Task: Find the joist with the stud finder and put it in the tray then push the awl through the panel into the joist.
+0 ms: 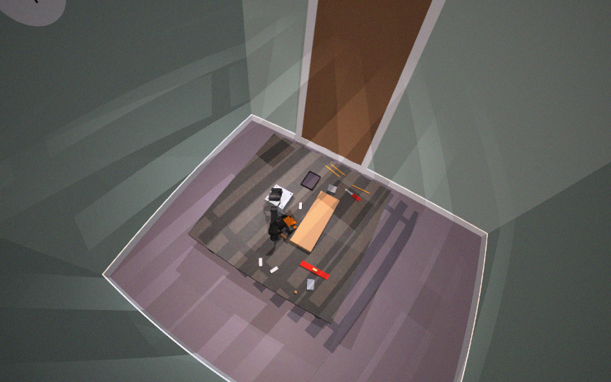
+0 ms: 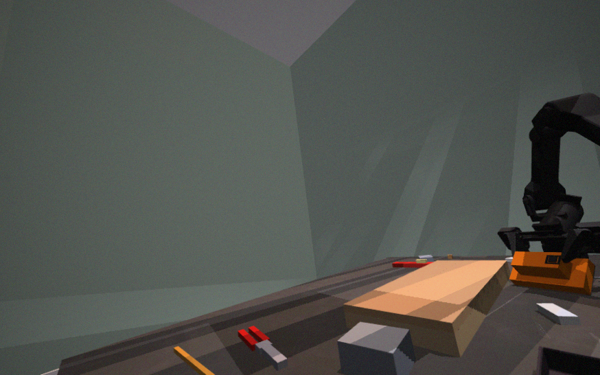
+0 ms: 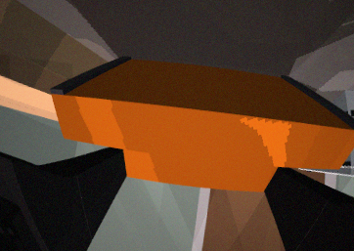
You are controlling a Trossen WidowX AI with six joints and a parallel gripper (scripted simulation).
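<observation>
Right now the orange stud finder is 1 cm behind my gripper tip, 1 cm to the left of it and 1 cm below it. Round my gripper tip: red level 29 cm ahead, 30 cm to the right, 5 cm below; square indicator 2 cm behind, 2 cm to the left; yellow-handled awl 6 cm behind, 11 cm to the right, 5 cm below.
</observation>
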